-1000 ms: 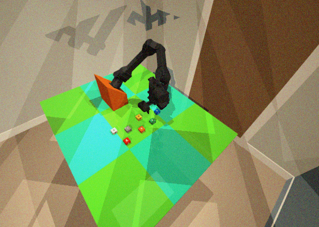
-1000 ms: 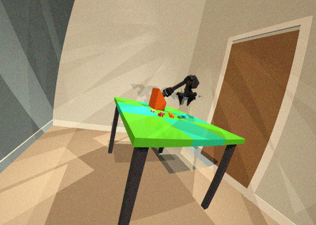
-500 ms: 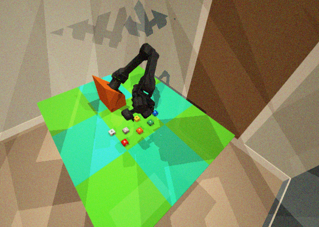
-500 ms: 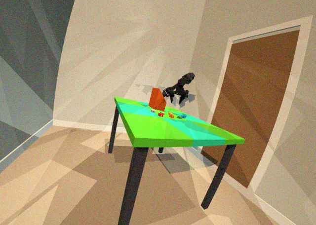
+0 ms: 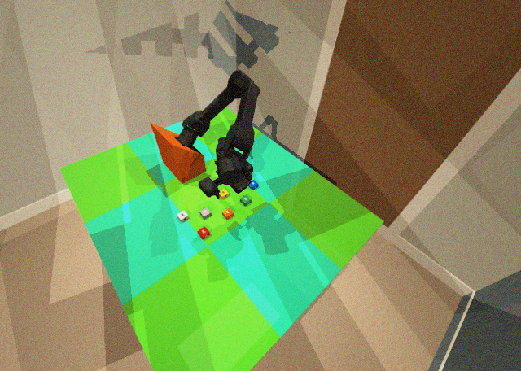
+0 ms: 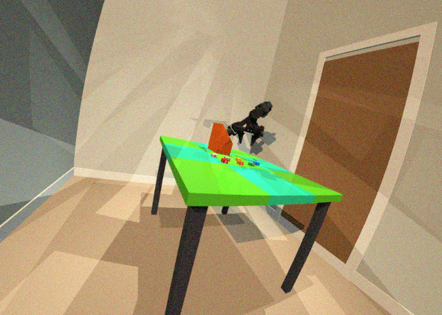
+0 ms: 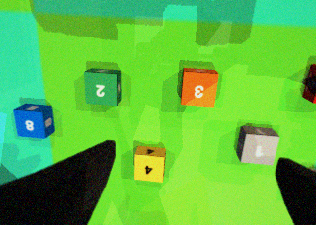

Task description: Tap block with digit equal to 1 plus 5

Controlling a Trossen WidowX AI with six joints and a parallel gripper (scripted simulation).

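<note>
Now: gripper tip 130 mm to the left of the red block, 110 mm above it and 10 mm short of it. Also, from my gripper tip: grey block 110 mm below, 70 mm to the right, 50 mm behind; then green block 110 mm below, 90 mm to the left; then orange block 110 mm below, 10 mm to the right, 10 mm ahead.
</note>
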